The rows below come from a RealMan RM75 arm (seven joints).
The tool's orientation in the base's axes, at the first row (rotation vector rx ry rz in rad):
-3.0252 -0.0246 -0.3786
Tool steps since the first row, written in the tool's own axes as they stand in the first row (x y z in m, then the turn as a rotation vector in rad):
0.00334 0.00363 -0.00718 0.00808 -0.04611 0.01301
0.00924 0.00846 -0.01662 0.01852 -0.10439 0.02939
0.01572 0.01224 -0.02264 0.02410 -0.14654 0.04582
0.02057 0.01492 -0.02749 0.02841 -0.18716 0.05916
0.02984 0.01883 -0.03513 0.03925 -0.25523 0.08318
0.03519 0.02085 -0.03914 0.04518 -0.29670 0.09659
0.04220 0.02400 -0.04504 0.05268 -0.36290 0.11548
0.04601 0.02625 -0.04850 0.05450 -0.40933 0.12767
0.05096 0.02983 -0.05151 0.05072 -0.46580 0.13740
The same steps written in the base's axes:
0.00158 -0.00427 0.00743 0.00975 0.04716 -0.00642
0.00511 -0.00994 0.01756 0.02228 0.10677 -0.01441
0.01002 -0.01424 0.02462 0.03056 0.15030 -0.02510
0.01361 -0.01734 0.03026 0.03689 0.19201 -0.03326
0.02082 -0.02191 0.03957 0.05142 0.26208 -0.04765
0.02508 -0.02427 0.04457 0.05931 0.30465 -0.05540
0.03051 -0.02793 0.05171 0.06939 0.37237 -0.06583
0.03342 -0.03048 0.05579 0.07287 0.41974 -0.07298
0.03758 -0.03430 0.05959 0.07004 0.47686 -0.07822

